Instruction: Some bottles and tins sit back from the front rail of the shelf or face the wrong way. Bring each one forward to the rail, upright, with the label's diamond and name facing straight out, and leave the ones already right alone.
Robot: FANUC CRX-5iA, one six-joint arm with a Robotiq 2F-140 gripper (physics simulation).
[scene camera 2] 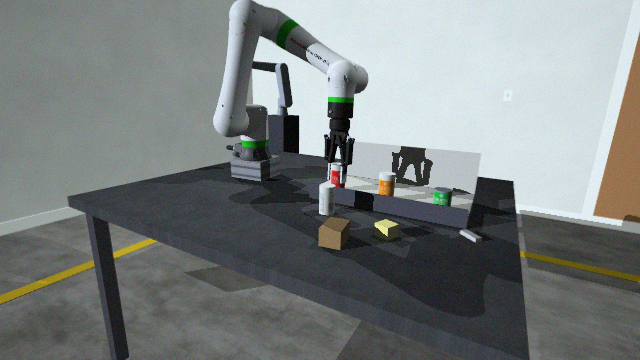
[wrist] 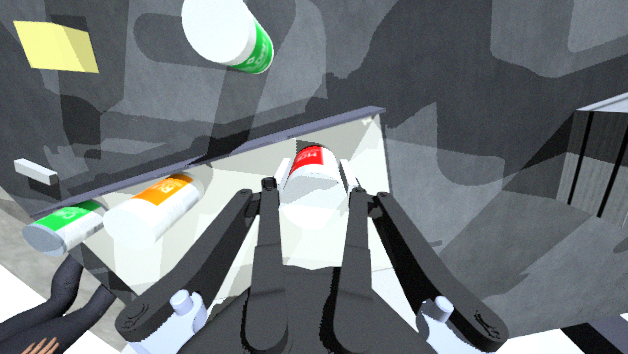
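Pixels of known places: gripper, fingertip midpoint: (scene camera 2: 336,181); arm's base, origin of the base link: (scene camera 2: 255,157).
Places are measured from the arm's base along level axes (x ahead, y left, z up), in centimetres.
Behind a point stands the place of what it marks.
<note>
My gripper (scene camera 2: 337,172) @(x 50.3, y -6.3, z -1.8 cm) (wrist: 315,169) @(x 50.3, y -6.3, z -1.8 cm) is shut on a white-capped bottle with a red label (scene camera 2: 338,177) @(x 52.1, y -8.2, z 0.2 cm) (wrist: 308,159) @(x 50.5, y -8.7, z 1.3 cm), upright near the front rail (scene camera 2: 420,212) @(x 83.2, y -7.4, z -6.5 cm) (wrist: 320,126) @(x 48.8, y -11.0, z -3.0 cm) at the shelf's left end in the scene view. The red label faces roughly out over the rail; a finger partly covers it in the scene view. Whether its base touches the shelf is hidden. An orange-label bottle (scene camera 2: 386,185) @(x 71.0, y -7.8, z 0.5 cm) (wrist: 167,190) @(x 68.2, y -7.2, z -0.5 cm) stands upright at the rail, label outward. A green tin (scene camera 2: 442,197) @(x 89.1, y -6.3, z -0.4 cm) (wrist: 65,225) @(x 86.0, y -4.7, z -0.2 cm) stands upright at the rail farther right in the scene view, label outward.
A white bottle (scene camera 2: 326,201) @(x 57.1, y -23.2, z -4.2 cm) (wrist: 220,30) @(x 55.5, y -20.4, z 0.6 cm) with a green label stands on the table in front of the shelf. A brown block (scene camera 2: 334,234) @(x 72.2, y -41.9, z -5.0 cm), a yellow block (scene camera 2: 386,229) @(x 80.7, y -28.7, z -5.8 cm) (wrist: 55,47) @(x 77.7, y -25.3, z -5.2 cm) and a small white bar (scene camera 2: 470,235) @(x 99.5, y -13.0, z -7.9 cm) (wrist: 36,171) @(x 98.2, y -11.9, z -7.8 cm) lie nearby. A pale back panel (scene camera 2: 452,170) @(x 85.1, y 22.4, z 2.6 cm) rises behind the shelf.
</note>
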